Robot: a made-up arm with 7 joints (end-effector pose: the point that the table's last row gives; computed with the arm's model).
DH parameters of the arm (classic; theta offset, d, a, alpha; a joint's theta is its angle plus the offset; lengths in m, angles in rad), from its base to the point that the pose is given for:
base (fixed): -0.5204 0 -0.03 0
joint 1: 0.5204 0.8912 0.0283 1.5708
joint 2: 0 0.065 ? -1.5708
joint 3: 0 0.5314 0.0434 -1.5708
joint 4: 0 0.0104 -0.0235 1.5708
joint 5: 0 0.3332 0.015 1.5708
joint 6: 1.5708 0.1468 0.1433 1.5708
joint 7: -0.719 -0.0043 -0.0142 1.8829
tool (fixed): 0.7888 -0.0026 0 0
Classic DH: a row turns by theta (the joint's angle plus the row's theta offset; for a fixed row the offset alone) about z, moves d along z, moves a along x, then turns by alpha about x.
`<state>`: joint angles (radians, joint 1 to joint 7).
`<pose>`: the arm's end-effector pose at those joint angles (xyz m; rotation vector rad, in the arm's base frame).
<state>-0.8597 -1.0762 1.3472 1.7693 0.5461 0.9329 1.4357</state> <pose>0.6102 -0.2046 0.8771 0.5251 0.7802 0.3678</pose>
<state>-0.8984 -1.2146 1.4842 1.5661 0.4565 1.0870 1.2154</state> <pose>0.6573 -0.2768 0.8877 0.5842 0.3385 0.2199</pose>
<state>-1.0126 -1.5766 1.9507 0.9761 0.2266 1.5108 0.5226</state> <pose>0.6208 -0.5623 0.8108 0.4764 -0.5198 -0.7626</pose>
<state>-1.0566 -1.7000 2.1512 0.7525 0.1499 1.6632 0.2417</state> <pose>0.5433 -0.6458 0.7231 0.3179 -0.5298 -1.2474</pose>
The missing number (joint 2, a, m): 0.0226
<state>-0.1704 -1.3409 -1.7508 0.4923 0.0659 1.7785 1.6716</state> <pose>0.7794 -0.2381 1.2055 -2.2448 -0.7034 -0.6070</pose>
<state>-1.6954 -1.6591 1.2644 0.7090 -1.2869 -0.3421 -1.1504</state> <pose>-0.0239 -0.9977 0.6220 -0.7561 -0.2856 1.4165</pose>
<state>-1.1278 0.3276 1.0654 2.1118 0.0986 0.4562 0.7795</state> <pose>0.3257 -0.1102 1.3377 -1.3344 0.5998 0.4392</pose>
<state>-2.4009 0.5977 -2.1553 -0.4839 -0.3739 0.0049 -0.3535</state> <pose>0.4559 0.1657 1.6682 -1.0151 -1.9112 0.6743</pose>
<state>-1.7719 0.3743 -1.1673 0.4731 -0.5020 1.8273 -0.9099</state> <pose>-0.0386 0.3639 1.7009 0.4082 -2.0720 -0.5178</pose>
